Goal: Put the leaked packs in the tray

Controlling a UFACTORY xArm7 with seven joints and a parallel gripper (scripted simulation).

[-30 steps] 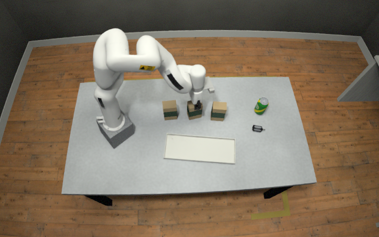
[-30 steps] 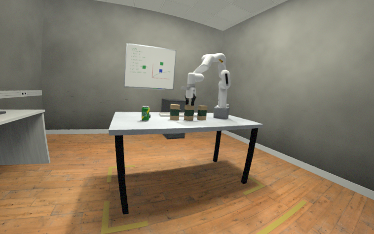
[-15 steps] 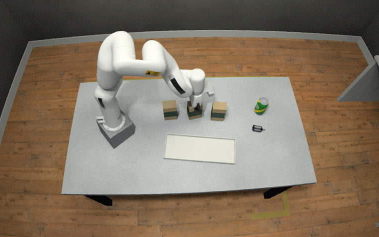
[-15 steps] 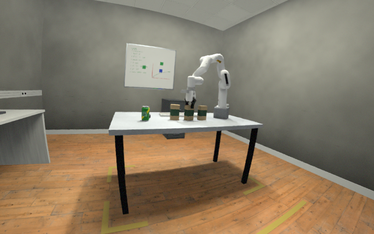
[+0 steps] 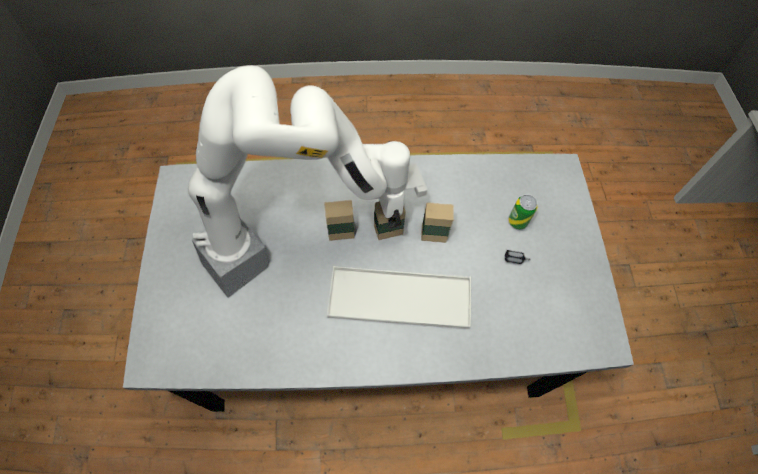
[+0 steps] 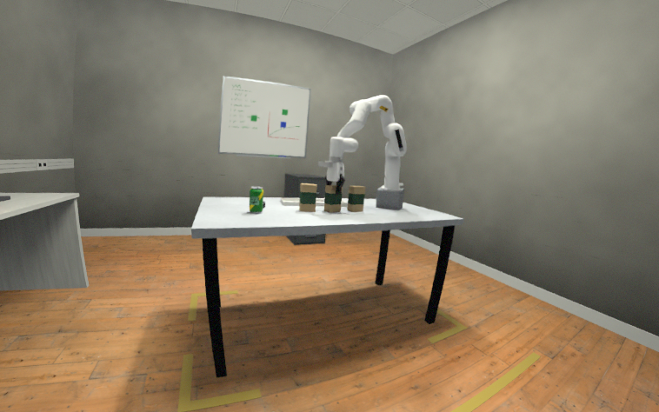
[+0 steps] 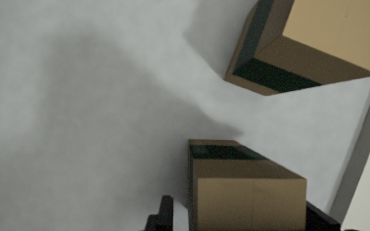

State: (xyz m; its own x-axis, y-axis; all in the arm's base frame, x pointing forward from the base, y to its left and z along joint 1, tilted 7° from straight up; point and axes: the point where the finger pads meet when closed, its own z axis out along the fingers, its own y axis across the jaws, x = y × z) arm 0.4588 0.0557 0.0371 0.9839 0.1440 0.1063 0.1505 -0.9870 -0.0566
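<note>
My gripper is now 10 mm short of the white tray, 220 mm to the left of it and 100 mm above it. Round my hand: green soda can: 410 mm ahead, 10 mm to the right, 50 mm below.
</note>
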